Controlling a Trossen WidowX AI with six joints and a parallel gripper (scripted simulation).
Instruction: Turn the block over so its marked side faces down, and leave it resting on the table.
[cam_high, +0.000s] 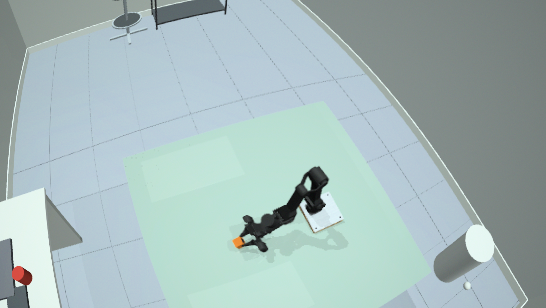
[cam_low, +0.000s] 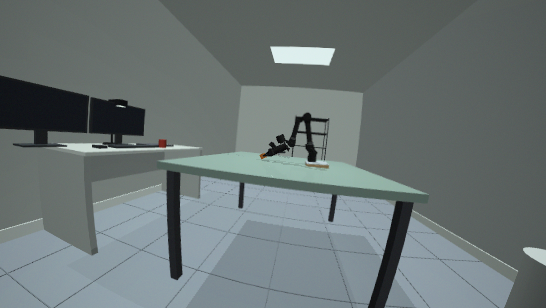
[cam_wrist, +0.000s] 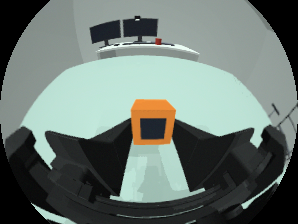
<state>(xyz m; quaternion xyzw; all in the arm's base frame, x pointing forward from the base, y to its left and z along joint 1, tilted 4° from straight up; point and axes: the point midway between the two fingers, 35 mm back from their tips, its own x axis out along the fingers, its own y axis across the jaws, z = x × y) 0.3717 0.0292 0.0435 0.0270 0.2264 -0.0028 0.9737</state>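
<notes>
The block lies 10 mm behind my gripper tip.
</notes>
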